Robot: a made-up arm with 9 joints. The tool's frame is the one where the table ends. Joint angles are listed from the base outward.
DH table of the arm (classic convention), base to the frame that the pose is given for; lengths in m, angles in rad. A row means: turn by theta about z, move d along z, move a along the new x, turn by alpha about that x. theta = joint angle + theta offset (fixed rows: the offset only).
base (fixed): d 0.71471; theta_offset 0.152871; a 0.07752; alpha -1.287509
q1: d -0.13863; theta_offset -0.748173; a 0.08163; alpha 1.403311
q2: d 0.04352; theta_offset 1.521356; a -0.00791; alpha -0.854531
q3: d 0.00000; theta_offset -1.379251; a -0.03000; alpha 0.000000
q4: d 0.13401; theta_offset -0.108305; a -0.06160; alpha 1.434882
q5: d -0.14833; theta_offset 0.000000; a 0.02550; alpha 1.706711
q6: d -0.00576; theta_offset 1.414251; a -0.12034; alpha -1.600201
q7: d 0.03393; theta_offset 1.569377; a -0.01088; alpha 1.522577
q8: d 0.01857; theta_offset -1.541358; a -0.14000; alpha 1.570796
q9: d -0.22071; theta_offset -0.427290; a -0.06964; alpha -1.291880
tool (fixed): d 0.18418; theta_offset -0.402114; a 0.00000; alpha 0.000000
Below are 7 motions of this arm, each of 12 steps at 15 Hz.
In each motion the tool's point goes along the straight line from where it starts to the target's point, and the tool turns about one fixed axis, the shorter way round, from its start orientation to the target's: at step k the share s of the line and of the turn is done. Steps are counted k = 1, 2, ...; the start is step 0. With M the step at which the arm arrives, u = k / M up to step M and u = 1 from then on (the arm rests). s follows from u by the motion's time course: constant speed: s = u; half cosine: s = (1 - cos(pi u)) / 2; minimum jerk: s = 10 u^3 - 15 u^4 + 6 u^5.
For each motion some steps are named. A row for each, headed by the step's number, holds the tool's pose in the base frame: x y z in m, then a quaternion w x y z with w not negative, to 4 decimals.
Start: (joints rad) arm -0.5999 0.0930 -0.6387 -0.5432 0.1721 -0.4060 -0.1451 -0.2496 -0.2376
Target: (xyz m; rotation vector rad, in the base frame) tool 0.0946 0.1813 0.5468 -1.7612 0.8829 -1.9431
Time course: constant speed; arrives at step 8
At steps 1, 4, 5, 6, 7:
1: -0.0898 0.0019 0.5898 0.3406 0.5335 -0.4337 0.6413
4: -0.0108 0.0788 0.5714 0.1184 0.5956 -0.3970 0.6883
5: 0.0156 0.1044 0.5652 0.0422 0.6088 -0.3796 0.6953
6: 0.0419 0.1300 0.5591 0.0343 -0.6183 0.3598 -0.6979
7: 0.0683 0.1557 0.5529 0.1106 -0.6238 0.3377 -0.6961

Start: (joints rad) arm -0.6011 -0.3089 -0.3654 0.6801 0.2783 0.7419 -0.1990 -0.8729 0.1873
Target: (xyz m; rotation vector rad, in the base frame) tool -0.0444 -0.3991 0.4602 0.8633 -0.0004 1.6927
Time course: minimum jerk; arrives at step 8
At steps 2, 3, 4, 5, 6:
2: -0.0349 -0.0136 0.4827 0.3980 0.6825 -0.2771 0.5468
3: -0.0367 -0.0874 0.4784 0.4423 0.6334 -0.2273 0.5928
4: -0.0391 -0.1841 0.4727 0.4943 0.5606 -0.1591 0.6450
5: -0.0415 -0.2808 0.4671 0.5386 0.4792 -0.0884 0.6873
6: -0.0433 -0.3546 0.4628 0.5670 0.4119 -0.0335 0.7125

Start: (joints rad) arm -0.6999 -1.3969 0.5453 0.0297 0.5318 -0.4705 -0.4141 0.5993 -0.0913
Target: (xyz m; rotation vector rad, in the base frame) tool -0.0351 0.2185 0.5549 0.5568 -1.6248 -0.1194
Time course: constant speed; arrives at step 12
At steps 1, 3, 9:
1: 0.0673 -0.0011 0.6005 0.7403 0.0884 -0.5640 0.3551
3: 0.0487 0.0388 0.5922 0.7363 0.1195 -0.6023 0.2843
9: -0.0072 0.1586 0.5673 0.6917 0.2066 -0.6892 0.0614

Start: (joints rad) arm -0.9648 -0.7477 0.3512 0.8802 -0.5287 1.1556 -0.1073 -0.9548 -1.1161
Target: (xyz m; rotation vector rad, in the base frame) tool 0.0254 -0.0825 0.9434 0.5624 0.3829 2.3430
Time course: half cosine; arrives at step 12
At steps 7, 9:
7: 0.0250 -0.0579 0.8613 0.4772 0.4134 0.0587 0.7733
9: 0.0253 -0.0728 0.9110 0.4005 0.2973 0.1134 0.8593

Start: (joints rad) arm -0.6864 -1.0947 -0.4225 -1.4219 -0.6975 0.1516 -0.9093 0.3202 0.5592
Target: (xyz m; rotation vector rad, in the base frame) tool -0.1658 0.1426 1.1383 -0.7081 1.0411 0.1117
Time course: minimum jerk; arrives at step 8
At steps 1, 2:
1: -0.1654 -0.0215 1.0999 0.8755 0.0003 0.3982 -0.2736
2: -0.1654 -0.0069 1.1033 0.8776 -0.0303 0.4102 -0.2461

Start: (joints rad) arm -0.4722 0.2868 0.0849 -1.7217 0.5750 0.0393 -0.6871 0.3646 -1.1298
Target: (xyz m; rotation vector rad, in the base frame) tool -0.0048 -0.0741 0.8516 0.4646 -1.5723 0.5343
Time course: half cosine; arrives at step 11
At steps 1, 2, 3, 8, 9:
1: -0.0852 -0.0409 0.7441 0.4054 0.1410 -0.7554 0.4952
2: -0.0803 -0.0429 0.7506 0.4221 0.1454 -0.7545 0.4811
3: -0.0727 -0.0461 0.7608 0.4481 0.1524 -0.7523 0.4584
8: -0.0190 -0.0683 0.8327 0.6132 0.1952 -0.7107 0.2844
9: -0.0113 -0.0714 0.8429 0.6338 0.2004 -0.7011 0.2580

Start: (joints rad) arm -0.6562 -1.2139 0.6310 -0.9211 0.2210 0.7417 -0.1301 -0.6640 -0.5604
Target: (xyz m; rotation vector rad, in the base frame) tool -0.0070 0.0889 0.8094 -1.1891 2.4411 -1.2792
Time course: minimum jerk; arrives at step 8
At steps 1, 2, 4, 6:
1: -0.0263 0.0880 0.8172 0.1355 0.5935 -0.7009 0.3716
2: -0.0246 0.0880 0.8165 0.1175 0.5780 -0.7137 0.3779
4: -0.0168 0.0884 0.8134 0.0349 0.5021 -0.7645 0.4028
6: -0.0090 0.0888 0.8102 0.0483 -0.4182 0.8032 -0.4214

